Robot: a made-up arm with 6 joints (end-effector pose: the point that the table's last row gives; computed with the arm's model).
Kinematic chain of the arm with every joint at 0, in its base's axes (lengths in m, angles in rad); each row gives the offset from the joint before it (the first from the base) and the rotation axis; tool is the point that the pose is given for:
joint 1: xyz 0 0 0.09 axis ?
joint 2: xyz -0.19 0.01 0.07 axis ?
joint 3: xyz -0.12 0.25 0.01 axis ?
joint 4: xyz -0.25 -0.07 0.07 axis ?
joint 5: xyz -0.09 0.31 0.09 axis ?
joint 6: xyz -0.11 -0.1 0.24 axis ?
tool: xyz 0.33 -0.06 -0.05
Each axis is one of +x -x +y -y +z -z.
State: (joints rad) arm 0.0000 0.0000 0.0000 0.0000 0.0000 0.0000
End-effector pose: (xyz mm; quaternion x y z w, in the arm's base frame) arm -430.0 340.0 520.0 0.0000 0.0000 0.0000 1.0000
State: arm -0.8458 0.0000 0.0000 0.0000 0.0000 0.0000
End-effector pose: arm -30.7 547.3 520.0 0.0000 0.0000 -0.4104 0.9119
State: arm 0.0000 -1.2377 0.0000 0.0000 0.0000 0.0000
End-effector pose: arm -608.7 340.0 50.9 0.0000 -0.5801 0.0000 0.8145
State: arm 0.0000 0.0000 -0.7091 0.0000 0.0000 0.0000
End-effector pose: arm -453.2 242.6 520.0 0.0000 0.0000 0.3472 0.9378
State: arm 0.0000 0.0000 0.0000 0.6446 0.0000 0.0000
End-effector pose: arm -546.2 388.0 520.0 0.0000 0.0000 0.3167 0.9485
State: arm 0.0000 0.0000 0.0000 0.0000 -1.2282 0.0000
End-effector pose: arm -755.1 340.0 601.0 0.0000 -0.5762 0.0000 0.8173
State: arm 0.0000 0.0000 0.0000 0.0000 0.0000 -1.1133
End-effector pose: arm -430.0 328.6 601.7 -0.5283 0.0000 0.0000 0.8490
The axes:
joint 1: +z
joint 2: +y
joint 3: -z
joint 4: +z
joint 5: +y
joint 6: +x

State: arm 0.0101 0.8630 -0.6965 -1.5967 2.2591 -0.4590
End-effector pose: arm -427.6 170.7 219.0 0.2655 0.9539 -0.1194 0.0728
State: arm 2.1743 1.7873 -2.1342 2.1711 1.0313 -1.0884
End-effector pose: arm 220.0 37.4 38.1 -0.9107 0.1287 -0.2527 0.3004
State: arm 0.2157 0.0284 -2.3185 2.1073 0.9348 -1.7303
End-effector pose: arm 40.9 -195.7 330.2 -0.2539 0.7047 -0.1885 0.6351
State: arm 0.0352 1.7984 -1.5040 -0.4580 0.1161 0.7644
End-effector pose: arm 137.3 239.2 253.9 0.5177 0.7906 0.0505 0.3231
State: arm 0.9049 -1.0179 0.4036 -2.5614 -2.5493 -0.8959
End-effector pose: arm -327.1 -35.4 249.0 -0.6544 -0.0586 -0.7537 0.0153
